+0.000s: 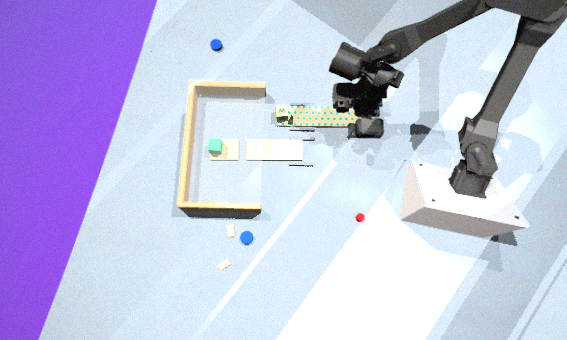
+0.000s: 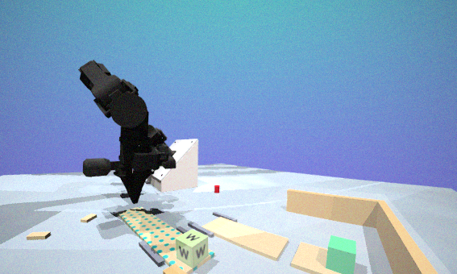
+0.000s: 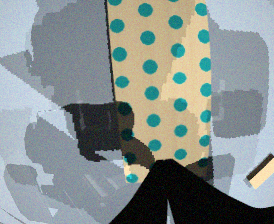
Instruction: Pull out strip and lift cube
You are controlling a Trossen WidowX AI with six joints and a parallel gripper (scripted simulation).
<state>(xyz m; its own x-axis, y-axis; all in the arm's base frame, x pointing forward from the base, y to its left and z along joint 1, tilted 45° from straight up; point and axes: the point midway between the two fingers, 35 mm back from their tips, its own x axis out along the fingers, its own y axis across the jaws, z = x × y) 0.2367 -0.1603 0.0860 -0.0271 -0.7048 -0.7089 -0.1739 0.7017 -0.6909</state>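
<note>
My gripper tip is 10 cm short of the teal-dotted strip, 2 cm above it and 1 cm to the right of it. Also, from my gripper tip: red peg: 26 cm to the left, 3 cm behind, 2 cm below; then labelled cube: 20 cm ahead, 3 cm to the left, 1 cm below.
</note>
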